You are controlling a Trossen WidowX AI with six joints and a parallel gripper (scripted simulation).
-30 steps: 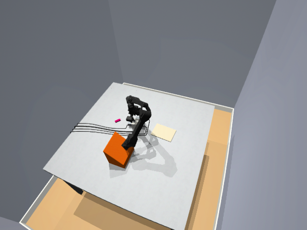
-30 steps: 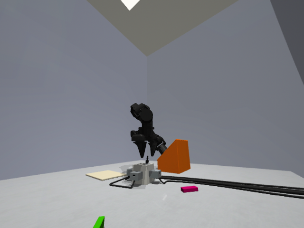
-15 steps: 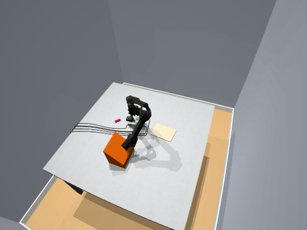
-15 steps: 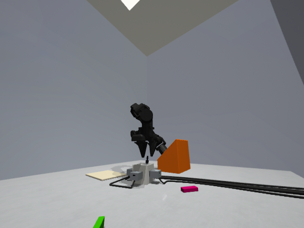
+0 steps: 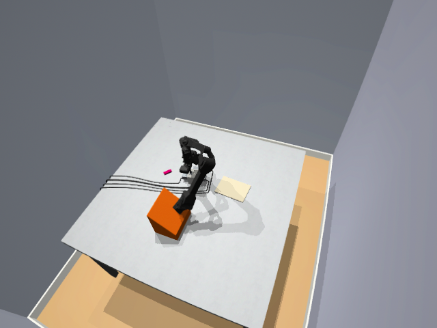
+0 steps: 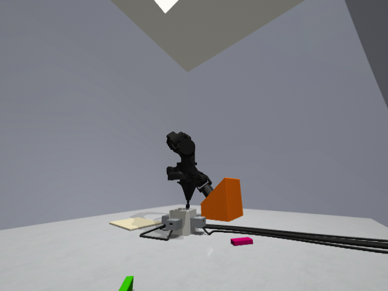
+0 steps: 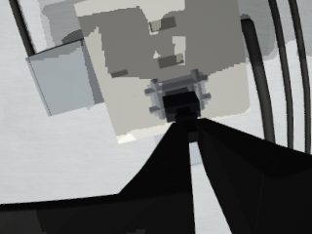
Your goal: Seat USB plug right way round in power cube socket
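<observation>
Now: the black USB plug 20 mm below my gripper tip. From my gripper tip the other things lie so: magenta block (20 mm behind, 190 mm to the left, 100 mm below); beige pad (60 mm ahead, 300 mm to the right, 100 mm below); grey socket frame (40 mm below).
</observation>
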